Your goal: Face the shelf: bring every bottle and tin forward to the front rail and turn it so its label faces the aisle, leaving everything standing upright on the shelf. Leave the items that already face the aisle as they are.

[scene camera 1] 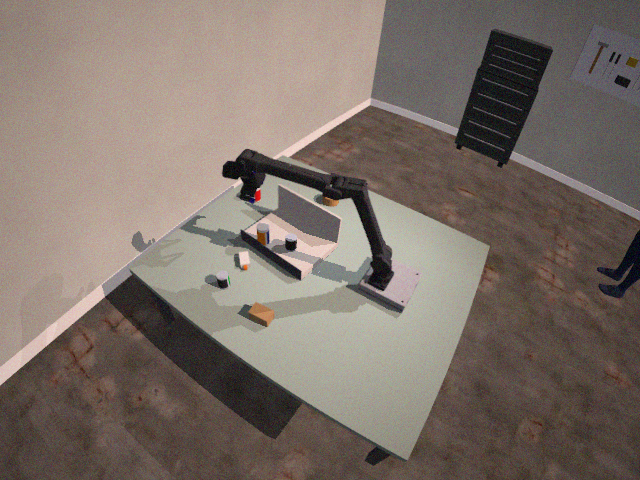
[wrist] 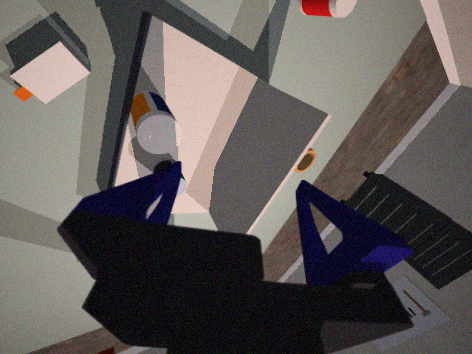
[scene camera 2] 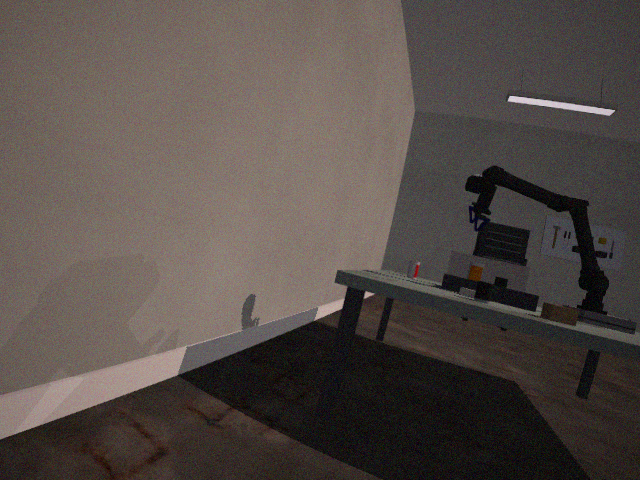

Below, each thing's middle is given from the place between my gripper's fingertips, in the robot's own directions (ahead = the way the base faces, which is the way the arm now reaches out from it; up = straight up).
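Labels:
The shelf (scene camera 2: 514,294) is 13 cm behind my hand, 8 cm to the right of it and 21 cm below it. Counted from my hand, the shelf board (scene camera 1: 313,247) is 29 cm below, 13 cm behind and 7 cm to the right. I see the white and orange bottle (wrist: 51,73) 15 cm to the left of my hand, 3 cm behind it and 29 cm below it, and the dark rail (scene camera 2: 527,301) is 6 cm to the left of my hand, 11 cm behind it and 28 cm below it.

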